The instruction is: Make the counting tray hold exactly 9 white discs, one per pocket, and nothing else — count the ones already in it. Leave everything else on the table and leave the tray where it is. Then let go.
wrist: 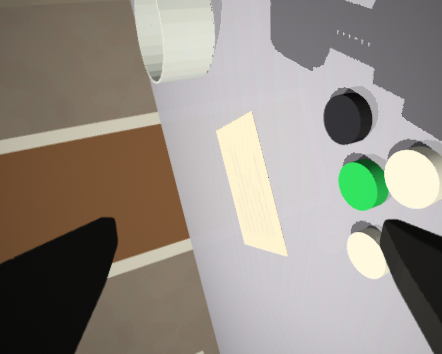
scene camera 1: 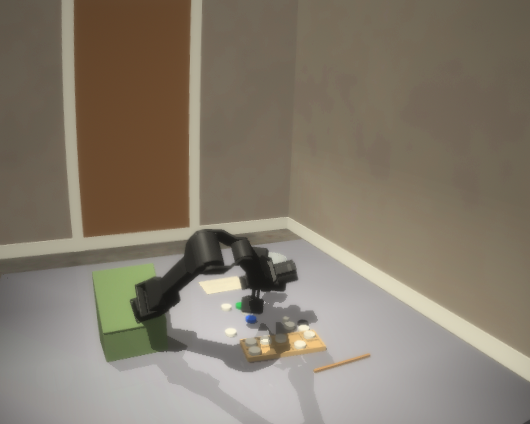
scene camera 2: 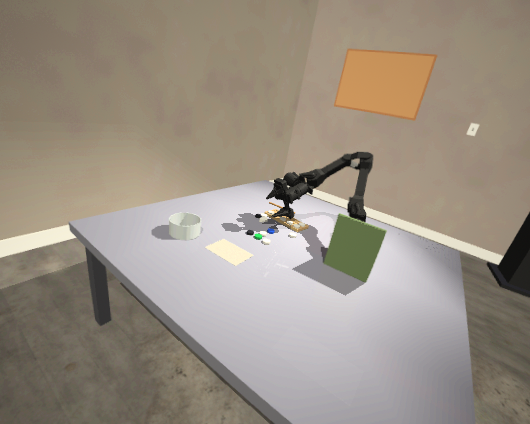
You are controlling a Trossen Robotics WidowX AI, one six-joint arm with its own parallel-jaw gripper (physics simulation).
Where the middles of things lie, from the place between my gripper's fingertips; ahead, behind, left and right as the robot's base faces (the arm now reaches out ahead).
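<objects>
My hand is 110 mm above the green disc [wrist: 362,183] and 60 mm to the right of it. Counting from my hand again, I find the wooden counting tray [scene camera 1: 274,350] 110 mm below, 20 mm behind and 200 mm to the right. The white bowl [scene camera 2: 183,226] is 90 mm below my hand, and it is 230 mm ahead of the hand and 250 mm to the left of it.
</objects>
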